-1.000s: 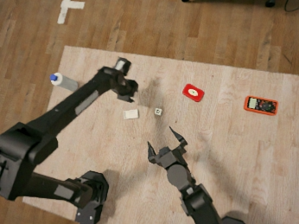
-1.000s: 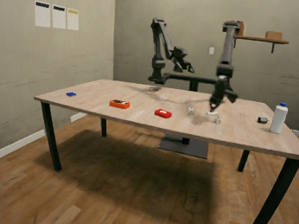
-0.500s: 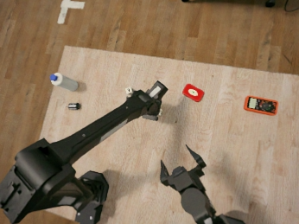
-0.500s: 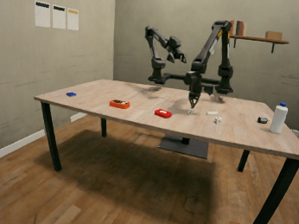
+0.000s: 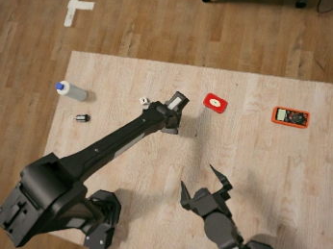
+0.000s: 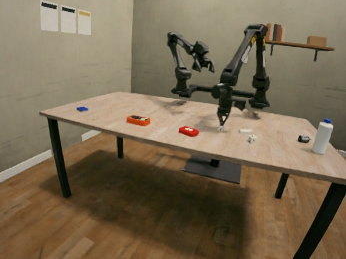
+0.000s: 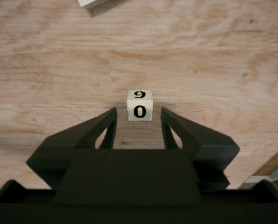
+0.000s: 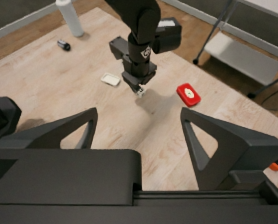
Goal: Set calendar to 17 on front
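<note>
The white tray is 40 mm behind my left hand, 130 mm to the left of it and 40 mm below it. From my left hand the other things lie so: blue item 140 mm ahead, 930 mm to the right, 30 mm below; red flat object 120 mm ahead, 140 mm to the right, 30 mm below.
</note>
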